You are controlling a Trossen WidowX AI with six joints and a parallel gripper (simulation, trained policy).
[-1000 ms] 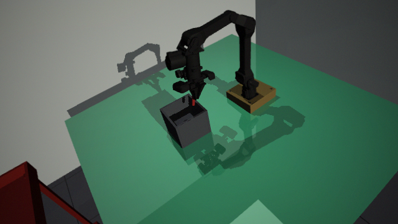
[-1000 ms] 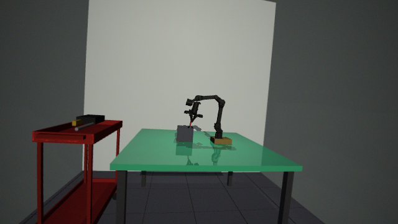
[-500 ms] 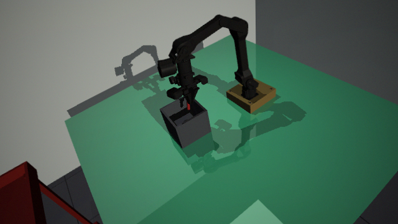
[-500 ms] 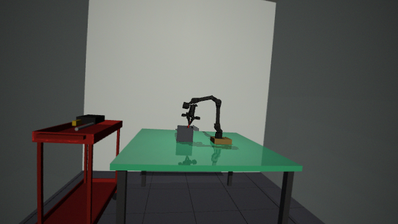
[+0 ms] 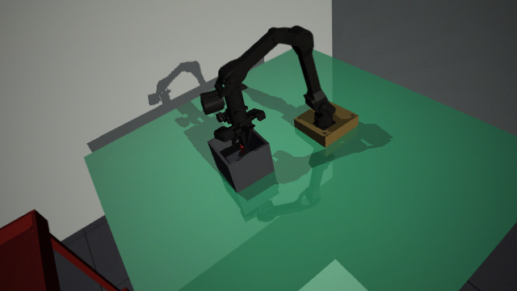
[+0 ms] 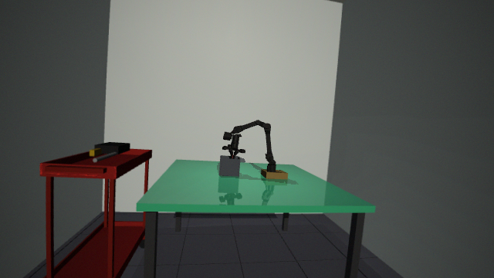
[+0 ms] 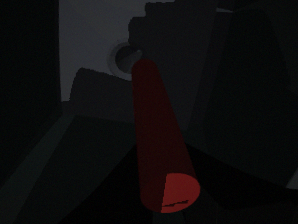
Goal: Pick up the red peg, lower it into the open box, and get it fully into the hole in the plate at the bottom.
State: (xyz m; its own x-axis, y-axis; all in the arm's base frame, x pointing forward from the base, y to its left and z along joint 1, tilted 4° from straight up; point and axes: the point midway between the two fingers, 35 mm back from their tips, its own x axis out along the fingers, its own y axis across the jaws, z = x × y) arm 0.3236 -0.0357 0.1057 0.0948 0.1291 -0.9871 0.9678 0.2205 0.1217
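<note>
My gripper tip is now 20 mm to the left of the red peg. From my gripper tip the other things lie so: dark plate: 20 mm ahead, 20 mm to the right, 70 mm below.
</note>
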